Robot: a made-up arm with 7 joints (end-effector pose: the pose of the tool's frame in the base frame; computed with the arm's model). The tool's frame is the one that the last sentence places. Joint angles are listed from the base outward.
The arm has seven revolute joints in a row. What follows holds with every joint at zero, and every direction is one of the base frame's.
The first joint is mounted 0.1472 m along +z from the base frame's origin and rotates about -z.
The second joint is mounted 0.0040 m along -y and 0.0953 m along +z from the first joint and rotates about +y.
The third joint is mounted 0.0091 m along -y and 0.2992 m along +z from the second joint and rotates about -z.
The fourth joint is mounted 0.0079 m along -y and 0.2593 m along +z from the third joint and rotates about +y.
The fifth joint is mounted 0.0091 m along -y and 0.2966 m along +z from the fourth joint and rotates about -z.
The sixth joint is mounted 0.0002 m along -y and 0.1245 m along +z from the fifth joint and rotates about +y.
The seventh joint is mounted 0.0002 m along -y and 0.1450 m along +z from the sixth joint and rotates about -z.
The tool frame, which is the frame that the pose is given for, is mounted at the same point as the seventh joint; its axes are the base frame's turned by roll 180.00, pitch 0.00 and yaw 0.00 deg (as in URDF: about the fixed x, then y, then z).
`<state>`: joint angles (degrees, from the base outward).
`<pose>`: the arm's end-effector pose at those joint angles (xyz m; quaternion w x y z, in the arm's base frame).
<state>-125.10 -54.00 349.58 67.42 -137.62 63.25 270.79</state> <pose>0.1478 -0.4379 1.0502 0.4848 -0.8648 -0.0489 -0.1209</pose>
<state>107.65 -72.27 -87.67 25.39 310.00 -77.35 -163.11</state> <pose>0.3682 0.8473 0.6729 0.1787 -0.1650 0.9436 -0.2246</pose>
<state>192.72 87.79 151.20 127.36 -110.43 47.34 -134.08</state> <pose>-0.1878 0.3454 0.5941 0.5130 0.4246 -0.6737 0.3205</pose>
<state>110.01 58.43 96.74 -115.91 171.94 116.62 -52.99</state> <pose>0.1549 -0.3150 0.3960 0.3010 0.5373 -0.3830 0.6885</pose>
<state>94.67 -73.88 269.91 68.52 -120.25 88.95 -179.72</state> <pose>0.4168 0.7494 0.3547 0.9095 0.3889 -0.0014 0.1466</pose>
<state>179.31 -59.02 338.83 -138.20 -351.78 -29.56 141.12</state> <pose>0.2354 0.1353 0.0485 0.0857 0.3886 0.0344 0.9168</pose>
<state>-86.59 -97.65 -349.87 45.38 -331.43 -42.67 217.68</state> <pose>-0.0217 -1.0244 0.4230 0.2460 0.0022 0.7190 0.6500</pose>
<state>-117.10 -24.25 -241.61 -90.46 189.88 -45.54 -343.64</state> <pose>-0.3809 -0.2737 0.9307 0.2397 0.2502 0.8956 0.2788</pose>
